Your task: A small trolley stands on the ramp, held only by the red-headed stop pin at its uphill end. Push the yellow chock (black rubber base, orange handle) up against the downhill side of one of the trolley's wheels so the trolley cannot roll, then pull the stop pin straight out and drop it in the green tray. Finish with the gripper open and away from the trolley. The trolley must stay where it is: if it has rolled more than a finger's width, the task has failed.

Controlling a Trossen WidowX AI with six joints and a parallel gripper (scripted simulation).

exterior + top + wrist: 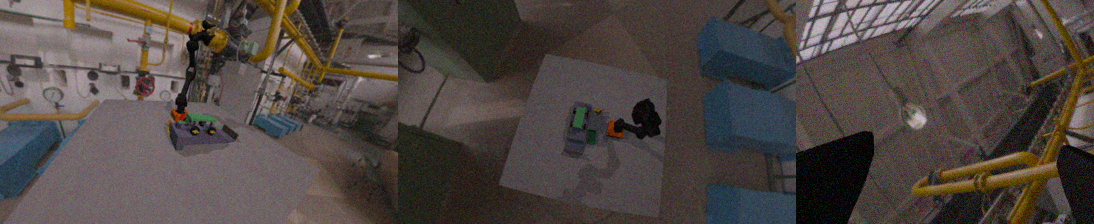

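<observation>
Right now the yellow chock is 720 mm below my gripper tip, 360 mm to the right of it and 150 mm ahead of it. Also, from my gripper tip: green tray: 750 mm below, 210 mm ahead, 120 mm to the right; then stop pin: 610 mm below, 350 mm to the right, 270 mm ahead; then trolley: 630 mm below, 310 mm ahead, 250 mm to the right.
</observation>
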